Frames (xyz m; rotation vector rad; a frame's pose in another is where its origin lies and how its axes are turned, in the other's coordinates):
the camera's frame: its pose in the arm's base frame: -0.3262 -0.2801 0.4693 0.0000 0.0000 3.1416
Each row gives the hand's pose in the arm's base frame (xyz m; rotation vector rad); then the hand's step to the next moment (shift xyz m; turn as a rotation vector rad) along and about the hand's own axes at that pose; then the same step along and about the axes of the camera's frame.
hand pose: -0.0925 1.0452 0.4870 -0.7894 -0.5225 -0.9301
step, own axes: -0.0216 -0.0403 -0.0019 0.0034 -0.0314 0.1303
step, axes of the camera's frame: 0.0455 0.0051 -0.0014 0.0338 -0.0895 0.0939
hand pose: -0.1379 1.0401 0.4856 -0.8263 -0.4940 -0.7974
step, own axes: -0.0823 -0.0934 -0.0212 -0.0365 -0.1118 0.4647
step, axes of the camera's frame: 0.1220 0.0213 -0.0247 0.1502 -0.3401 0.3026
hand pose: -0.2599 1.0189 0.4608 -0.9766 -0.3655 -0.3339
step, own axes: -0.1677 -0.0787 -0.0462 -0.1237 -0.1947 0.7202
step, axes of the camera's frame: 0.1763 0.0616 -0.0399 0.3017 -0.5234 0.4549
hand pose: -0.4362 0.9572 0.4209 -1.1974 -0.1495 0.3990
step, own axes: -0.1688 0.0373 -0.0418 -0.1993 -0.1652 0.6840
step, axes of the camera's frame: 0.1503 0.0890 -0.0336 0.3663 -0.4721 0.4217
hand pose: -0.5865 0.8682 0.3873 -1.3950 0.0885 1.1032
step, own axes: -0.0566 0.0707 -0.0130 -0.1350 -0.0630 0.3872
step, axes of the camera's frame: 0.0694 0.0566 -0.0189 0.2391 -0.2486 0.2306
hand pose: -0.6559 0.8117 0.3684 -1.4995 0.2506 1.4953
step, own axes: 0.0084 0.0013 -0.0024 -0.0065 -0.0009 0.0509
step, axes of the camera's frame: -0.0025 -0.0015 -0.0083 0.0342 -0.0341 0.0172
